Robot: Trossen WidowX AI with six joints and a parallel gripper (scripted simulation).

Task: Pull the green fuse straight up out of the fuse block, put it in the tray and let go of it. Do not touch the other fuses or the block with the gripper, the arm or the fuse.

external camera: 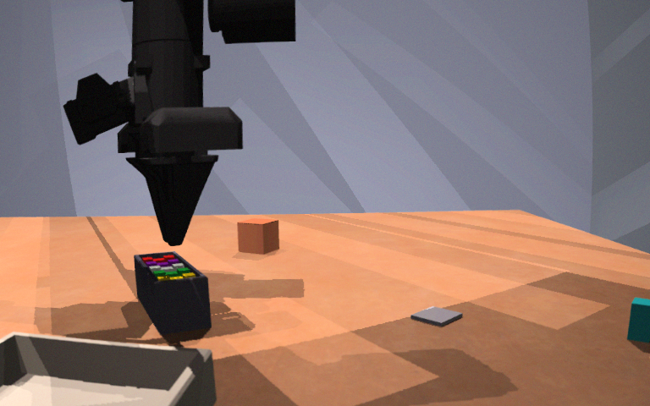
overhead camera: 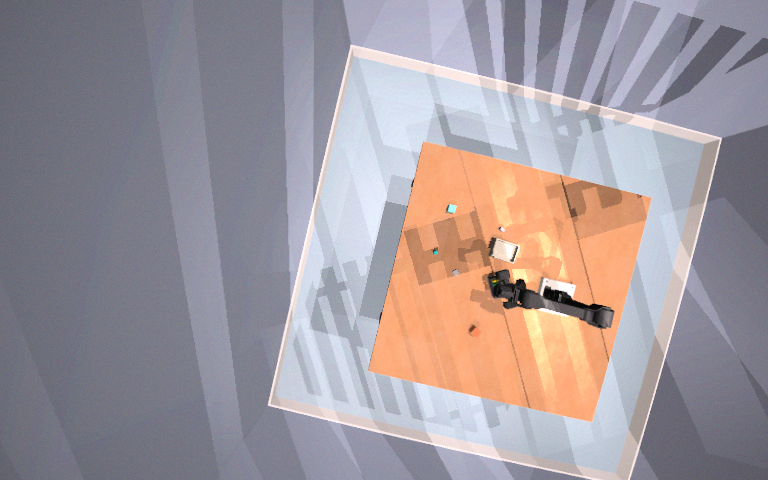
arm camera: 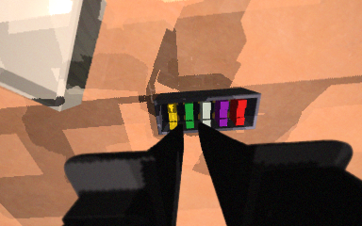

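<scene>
Right now my gripper tip is 4 cm above the green fuse. From my gripper tip the other things lie so: flat grey tile: 21 cm ahead, 6 cm below, 2 cm to the right; then yellow fuse: 4 cm below, 2 cm to the right; then white tray: 18 cm to the right, 6 cm below, 2 cm behind.
</scene>
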